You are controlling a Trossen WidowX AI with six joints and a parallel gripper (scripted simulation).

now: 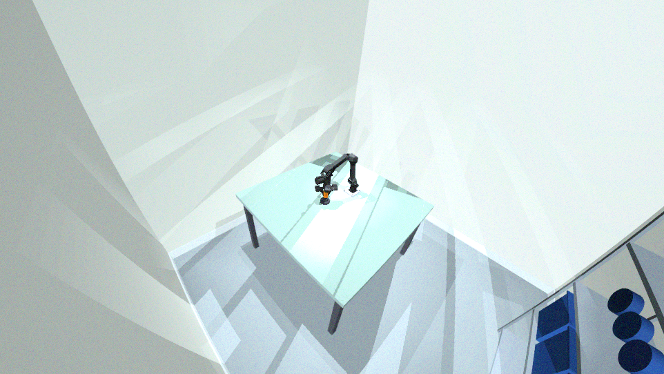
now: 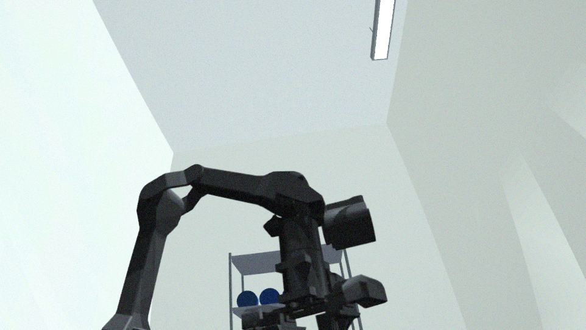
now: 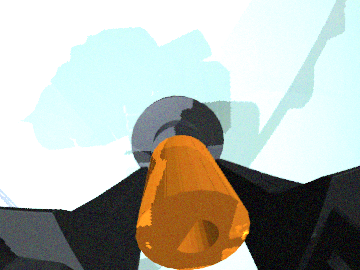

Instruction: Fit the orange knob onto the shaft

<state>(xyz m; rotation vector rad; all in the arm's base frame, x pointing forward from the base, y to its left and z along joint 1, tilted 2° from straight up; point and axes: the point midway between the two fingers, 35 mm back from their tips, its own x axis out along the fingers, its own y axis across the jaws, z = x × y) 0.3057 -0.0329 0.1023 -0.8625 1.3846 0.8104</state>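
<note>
My gripper tip is now 40 mm above the round pedestal. From my gripper tip the other things lie so: orange knob: 20 mm above.
</note>
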